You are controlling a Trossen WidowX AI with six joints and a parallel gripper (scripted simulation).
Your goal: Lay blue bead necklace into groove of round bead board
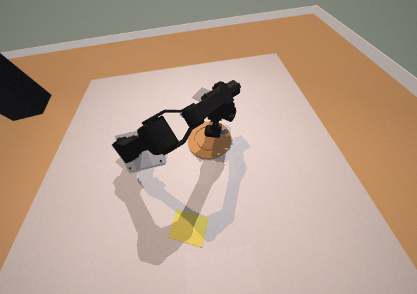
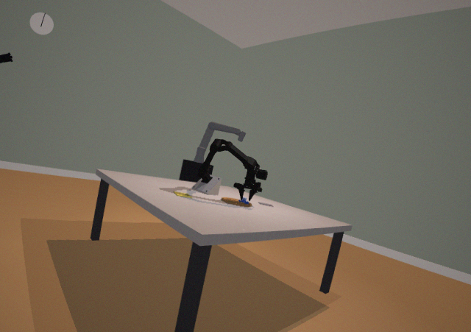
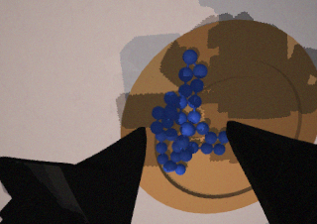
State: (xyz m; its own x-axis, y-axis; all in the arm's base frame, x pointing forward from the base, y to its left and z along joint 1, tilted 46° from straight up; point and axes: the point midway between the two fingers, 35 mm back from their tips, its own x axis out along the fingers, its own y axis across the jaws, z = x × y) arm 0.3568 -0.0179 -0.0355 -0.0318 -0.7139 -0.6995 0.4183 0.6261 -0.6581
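Now: the round bead board 4 cm behind my gripper tip, 3 cm to the right of it and 2 cm below it. The rest, counted from my gripper tip: yellow square patch: 36 cm to the right, 20 cm behind, 3 cm below; then flat grey tile: 28 cm to the left, 3 cm below; then light blue cube: 17 cm to the left, 13 cm behind, 2 cm below.
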